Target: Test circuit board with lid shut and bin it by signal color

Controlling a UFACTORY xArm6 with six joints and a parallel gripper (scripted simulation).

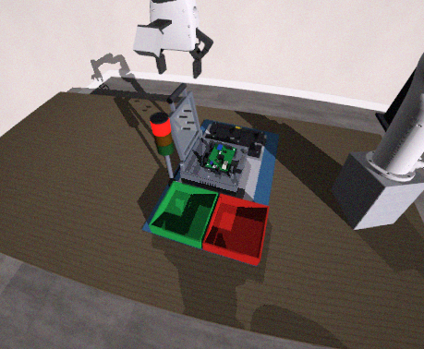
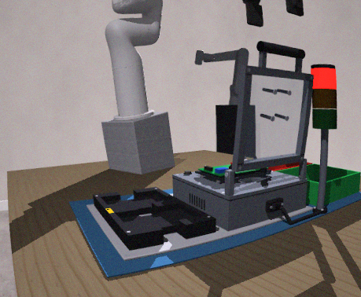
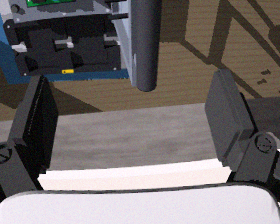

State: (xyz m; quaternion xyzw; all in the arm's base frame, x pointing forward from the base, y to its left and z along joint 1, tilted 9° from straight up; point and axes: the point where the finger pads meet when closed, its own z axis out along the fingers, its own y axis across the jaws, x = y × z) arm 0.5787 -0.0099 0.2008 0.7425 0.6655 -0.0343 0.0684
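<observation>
Now: hand 12 cm past the green circuit board, 1 cm to the right of it and 26 cm above it. From my hand the other things lie so: clear lid (15 cm below); green bin (5 cm behind, 21 cm to the left, 32 cm below); plate (11 cm behind, 2 cm to the left, 26 cm below).
</observation>
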